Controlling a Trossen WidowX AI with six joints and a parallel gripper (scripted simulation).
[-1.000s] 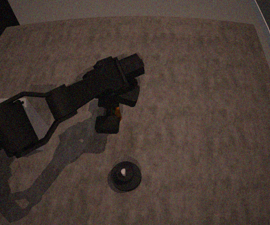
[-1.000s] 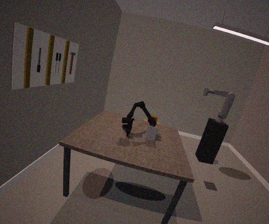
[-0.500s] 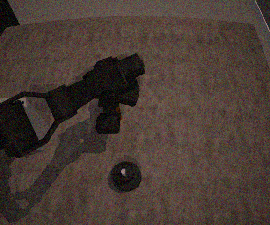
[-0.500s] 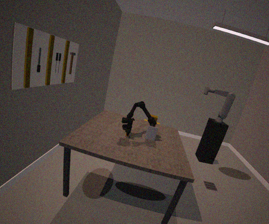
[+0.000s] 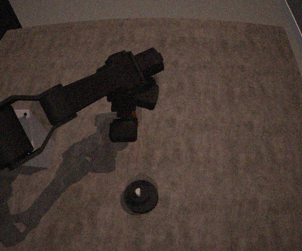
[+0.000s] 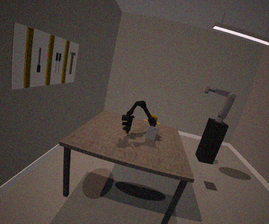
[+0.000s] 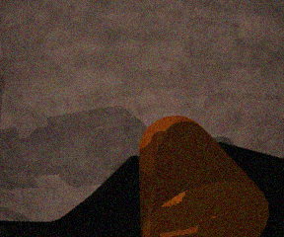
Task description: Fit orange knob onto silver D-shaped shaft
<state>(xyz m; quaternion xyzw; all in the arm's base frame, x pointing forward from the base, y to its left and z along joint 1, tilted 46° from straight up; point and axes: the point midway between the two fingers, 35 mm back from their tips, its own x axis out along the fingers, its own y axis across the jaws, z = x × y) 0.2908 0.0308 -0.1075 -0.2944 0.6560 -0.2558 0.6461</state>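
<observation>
Now: gripper tip 4 cm short of the D-shaft pedestal, 19 cm to the left of it and 1 cm above it. Round my gripper tip: orange knob (4 cm above).
</observation>
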